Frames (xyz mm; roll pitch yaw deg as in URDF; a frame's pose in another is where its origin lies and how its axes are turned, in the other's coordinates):
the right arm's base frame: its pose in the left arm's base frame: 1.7 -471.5 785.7 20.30 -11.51 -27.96
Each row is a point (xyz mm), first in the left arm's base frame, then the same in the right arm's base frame.
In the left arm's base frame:
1: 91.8 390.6 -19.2
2: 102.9 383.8 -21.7
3: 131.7 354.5 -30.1
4: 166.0 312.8 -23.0
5: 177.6 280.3 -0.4
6: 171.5 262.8 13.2
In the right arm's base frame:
1: -478.7 502.6 -957.8
2: -466.5 500.1 -962.3
3: -429.8 483.0 -973.0
4: -379.5 462.5 -968.6
5: -350.0 446.6 -944.6
6: -344.5 433.8 -926.2

